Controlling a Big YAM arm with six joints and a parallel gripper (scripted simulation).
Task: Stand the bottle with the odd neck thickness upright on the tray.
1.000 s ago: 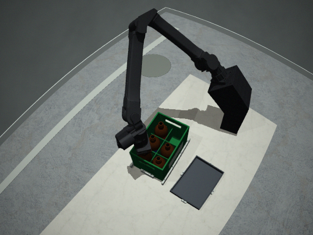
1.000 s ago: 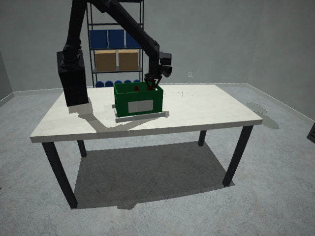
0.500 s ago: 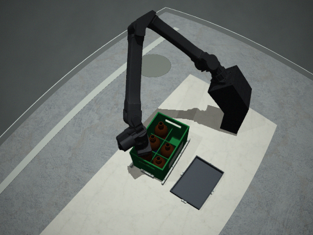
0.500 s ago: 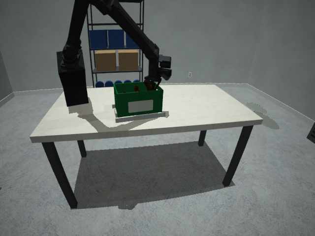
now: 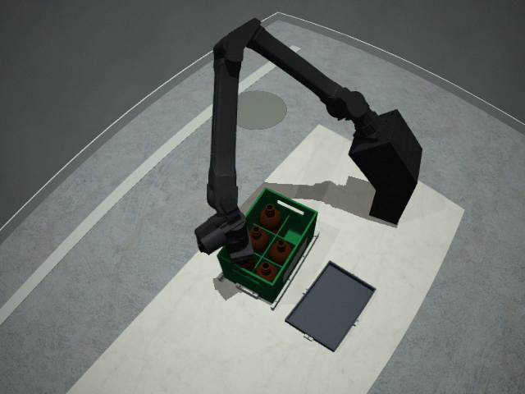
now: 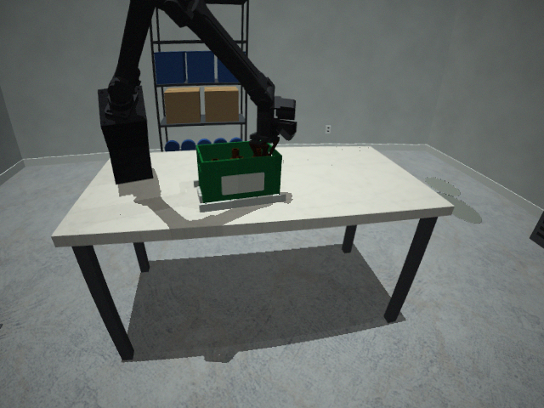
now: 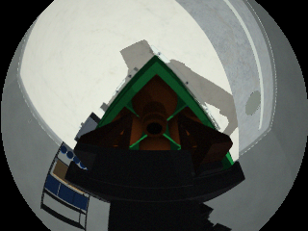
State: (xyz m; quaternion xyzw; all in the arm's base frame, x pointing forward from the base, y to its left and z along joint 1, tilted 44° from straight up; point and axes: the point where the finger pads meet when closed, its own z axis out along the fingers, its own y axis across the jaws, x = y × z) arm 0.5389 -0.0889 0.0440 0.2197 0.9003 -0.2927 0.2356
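Now: hand 90 mm past the crate, 20 mm to the right of it and 70 mm above it. Round my hand: tray (90 mm behind, 290 mm to the left, 140 mm below).
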